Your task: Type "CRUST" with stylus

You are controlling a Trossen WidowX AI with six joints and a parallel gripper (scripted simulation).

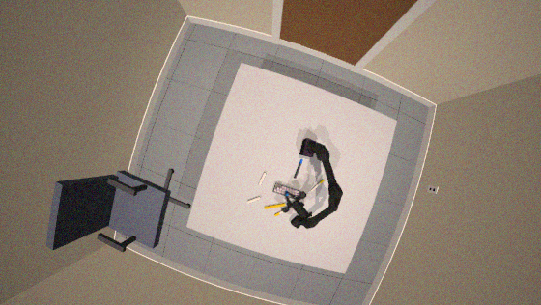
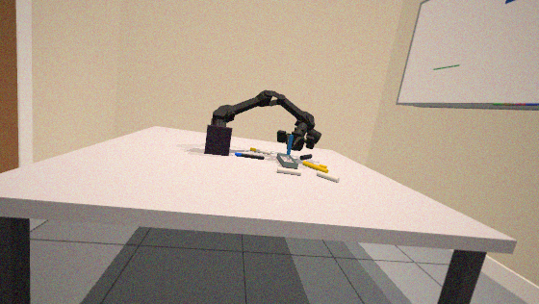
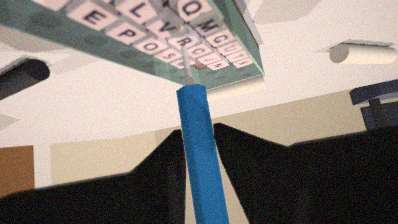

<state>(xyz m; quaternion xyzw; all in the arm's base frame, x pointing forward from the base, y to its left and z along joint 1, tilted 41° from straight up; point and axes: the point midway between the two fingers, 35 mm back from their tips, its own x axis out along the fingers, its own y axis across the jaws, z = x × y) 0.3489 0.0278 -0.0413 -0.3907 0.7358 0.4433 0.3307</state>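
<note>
My gripper tip is now 13 cm short of the yellow pen, 6 cm above it and 3 cm to the left of it. Round my gripper tip: stylus tip 5 cm below; blue-and-black pen 20 cm behind, 6 cm below, 3 cm to the left; blue stylus 1 cm below.
</note>
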